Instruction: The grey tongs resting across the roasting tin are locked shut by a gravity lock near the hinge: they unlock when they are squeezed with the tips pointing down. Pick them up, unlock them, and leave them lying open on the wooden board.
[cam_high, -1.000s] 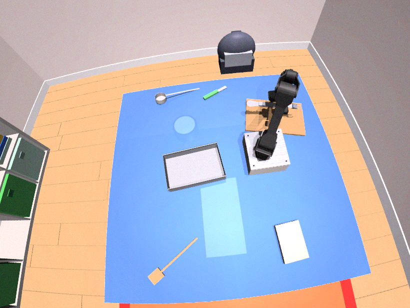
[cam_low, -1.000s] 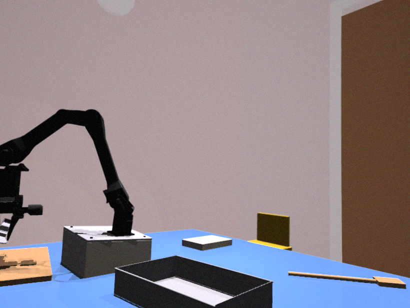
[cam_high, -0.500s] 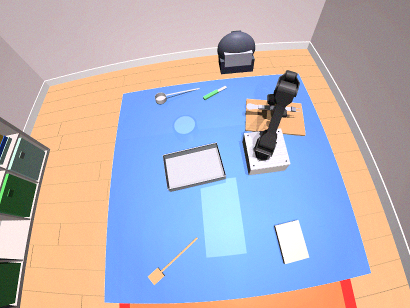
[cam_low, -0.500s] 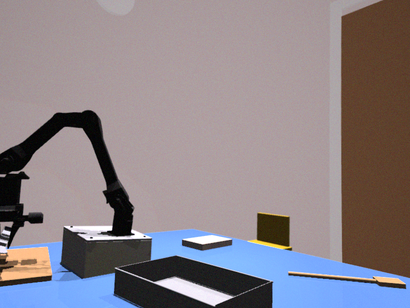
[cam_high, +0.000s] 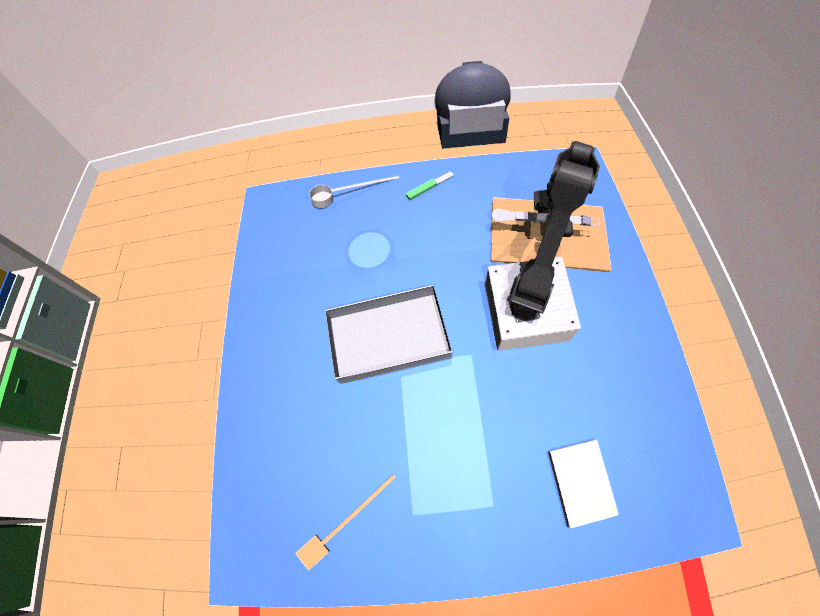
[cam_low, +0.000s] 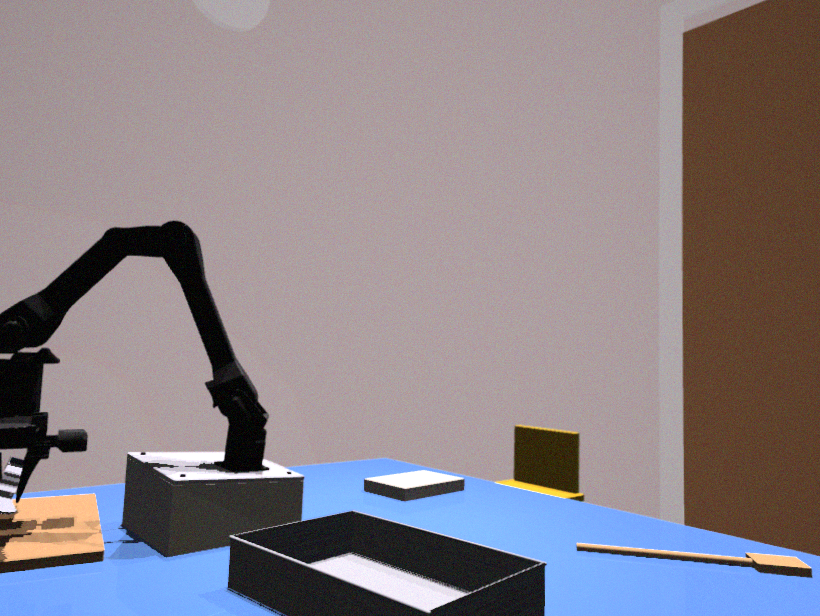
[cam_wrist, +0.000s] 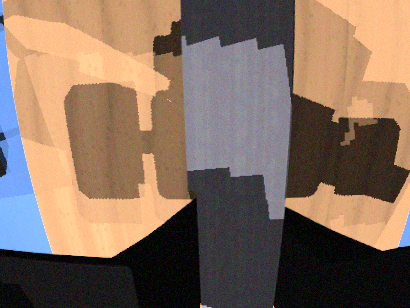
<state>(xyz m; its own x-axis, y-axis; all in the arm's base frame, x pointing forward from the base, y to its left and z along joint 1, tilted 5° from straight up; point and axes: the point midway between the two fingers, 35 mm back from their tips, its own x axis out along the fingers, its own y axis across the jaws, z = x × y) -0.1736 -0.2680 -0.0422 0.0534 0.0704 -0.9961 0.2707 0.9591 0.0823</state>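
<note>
Now: the wooden board 4 cm below my gripper tip. Round my gripper tip: white block (12 cm ahead, 70 cm to the left, 3 cm below); then roasting tin (53 cm ahead, 25 cm to the left, 2 cm below); then green-handled tool (32 cm ahead, 27 cm to the right, 4 cm below).
</note>
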